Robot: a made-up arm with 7 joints.
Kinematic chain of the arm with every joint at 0, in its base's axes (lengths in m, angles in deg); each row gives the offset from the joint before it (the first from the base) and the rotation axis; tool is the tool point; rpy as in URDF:
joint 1: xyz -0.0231 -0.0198 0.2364 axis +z
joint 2: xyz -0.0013 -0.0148 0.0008 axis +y
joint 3: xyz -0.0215 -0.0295 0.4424 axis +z
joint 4: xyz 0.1 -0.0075 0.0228 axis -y
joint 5: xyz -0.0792 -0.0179 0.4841 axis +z
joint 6: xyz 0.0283 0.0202 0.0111 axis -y
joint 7: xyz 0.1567 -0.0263 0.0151 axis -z
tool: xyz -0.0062 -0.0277 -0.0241 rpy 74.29 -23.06 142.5
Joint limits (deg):
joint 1: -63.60..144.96
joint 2: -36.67..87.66
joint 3: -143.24..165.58
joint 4: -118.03..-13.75
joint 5: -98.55..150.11
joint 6: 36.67..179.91
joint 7: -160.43..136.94
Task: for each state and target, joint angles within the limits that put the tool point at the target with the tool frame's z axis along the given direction. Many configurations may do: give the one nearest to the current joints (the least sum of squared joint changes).
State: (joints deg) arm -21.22 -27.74 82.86 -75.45 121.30 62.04 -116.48
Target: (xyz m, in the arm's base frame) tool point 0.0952 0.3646 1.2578 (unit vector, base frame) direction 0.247 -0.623 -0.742
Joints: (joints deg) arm -20.32 -14.63 53.39 -53.52 136.32 58.69 -133.76
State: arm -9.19 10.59 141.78 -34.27 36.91 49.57 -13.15
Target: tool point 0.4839 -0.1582 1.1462 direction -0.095 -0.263 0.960
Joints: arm -38.61 49.25 138.97 -29.77 41.76 46.62 14.08
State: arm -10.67 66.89 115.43 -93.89 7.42 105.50 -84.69
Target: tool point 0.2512 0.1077 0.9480 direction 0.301 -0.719 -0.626
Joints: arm -26.46 87.66 159.38 -117.21 9.89 99.23 -117.67
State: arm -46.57 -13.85 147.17 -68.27 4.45 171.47 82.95
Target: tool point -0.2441 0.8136 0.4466 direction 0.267 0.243 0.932
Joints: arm -56.21 -36.67 149.63 -88.91 -2.50 179.91 84.62
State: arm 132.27 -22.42 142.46 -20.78 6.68 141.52 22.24
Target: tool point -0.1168 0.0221 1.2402 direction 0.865 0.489 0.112
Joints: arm 108.16 3.94 110.54 -20.48 5.95 178.51 30.30
